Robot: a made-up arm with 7 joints. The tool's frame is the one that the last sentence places.
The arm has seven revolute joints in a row. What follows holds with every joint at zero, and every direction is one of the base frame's.
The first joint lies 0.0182 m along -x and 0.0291 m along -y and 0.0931 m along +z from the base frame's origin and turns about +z.
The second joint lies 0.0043 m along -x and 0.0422 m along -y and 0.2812 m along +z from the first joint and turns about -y.
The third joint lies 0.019 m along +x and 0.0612 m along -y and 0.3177 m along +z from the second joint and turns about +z.
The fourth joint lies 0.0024 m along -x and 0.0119 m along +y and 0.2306 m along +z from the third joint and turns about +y.
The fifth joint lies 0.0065 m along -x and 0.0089 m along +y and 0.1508 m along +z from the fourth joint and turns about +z.
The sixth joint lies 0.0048 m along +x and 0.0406 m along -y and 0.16 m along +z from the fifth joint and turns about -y.
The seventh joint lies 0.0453 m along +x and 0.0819 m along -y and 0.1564 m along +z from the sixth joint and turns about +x.
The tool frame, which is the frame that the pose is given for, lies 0.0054 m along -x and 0.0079 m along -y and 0.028 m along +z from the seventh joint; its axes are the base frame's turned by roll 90, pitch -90 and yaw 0 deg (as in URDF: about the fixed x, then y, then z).
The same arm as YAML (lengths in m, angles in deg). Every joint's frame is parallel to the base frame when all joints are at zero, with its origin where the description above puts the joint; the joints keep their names.
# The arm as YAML. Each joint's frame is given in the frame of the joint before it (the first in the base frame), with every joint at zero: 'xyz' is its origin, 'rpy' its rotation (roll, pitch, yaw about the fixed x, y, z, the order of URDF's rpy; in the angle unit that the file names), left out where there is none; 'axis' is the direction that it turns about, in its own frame. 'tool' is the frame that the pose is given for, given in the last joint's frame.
units:
  length: m
  angle: deg
joints:
  - name: joint 1
    type: revolute
    origin:
      xyz: [-0.0182, -0.0291, 0.0931]
    axis: [0.0, 0.0, 1.0]
  - name: joint 2
    type: revolute
    origin:
      xyz: [-0.0043, -0.0422, 0.2812]
    axis: [0.0, -1.0, 0.0]
  - name: joint 3
    type: revolute
    origin:
      xyz: [0.019, -0.0612, 0.3177]
    axis: [0.0, 0.0, 1.0]
  - name: joint 4
    type: revolute
    origin:
      xyz: [-0.0024, 0.0119, 0.2306]
    axis: [0.0, 1.0, 0.0]
  - name: joint 5
    type: revolute
    origin:
      xyz: [-0.0065, 0.0089, 0.1508]
    axis: [0.0, 0.0, 1.0]
  - name: joint 6
    type: revolute
    origin:
      xyz: [0.0048, -0.0406, 0.16]
    axis: [0.0, -1.0, 0.0]
  - name: joint 7
    type: revolute
    origin:
      xyz: [0.0453, -0.0819, 0.1564]
    axis: [1.0, 0.0, 0.0]
tool:
  origin:
    xyz: [-0.0054, -0.0079, 0.028]
    rpy: [90.0, -90.0, 0.0]

